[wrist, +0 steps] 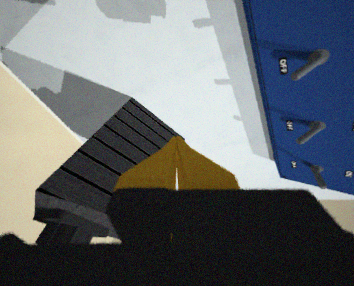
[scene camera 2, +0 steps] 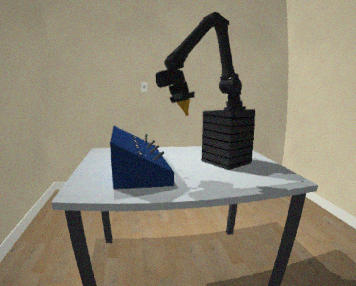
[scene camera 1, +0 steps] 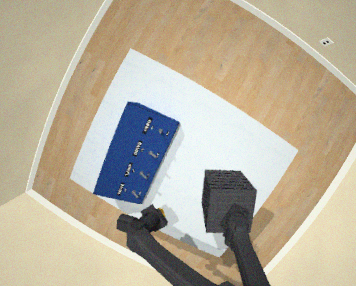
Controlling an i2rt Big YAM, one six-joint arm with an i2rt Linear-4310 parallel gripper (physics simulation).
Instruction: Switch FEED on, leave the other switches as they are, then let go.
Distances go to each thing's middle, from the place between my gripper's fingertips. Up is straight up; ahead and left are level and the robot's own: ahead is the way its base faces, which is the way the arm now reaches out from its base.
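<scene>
With the blue sloped switch box (scene camera 1: 137, 134) as my reference, my hand is 9 cm to the left of it and 23 cm short of it, and also 19 cm above it.
</scene>
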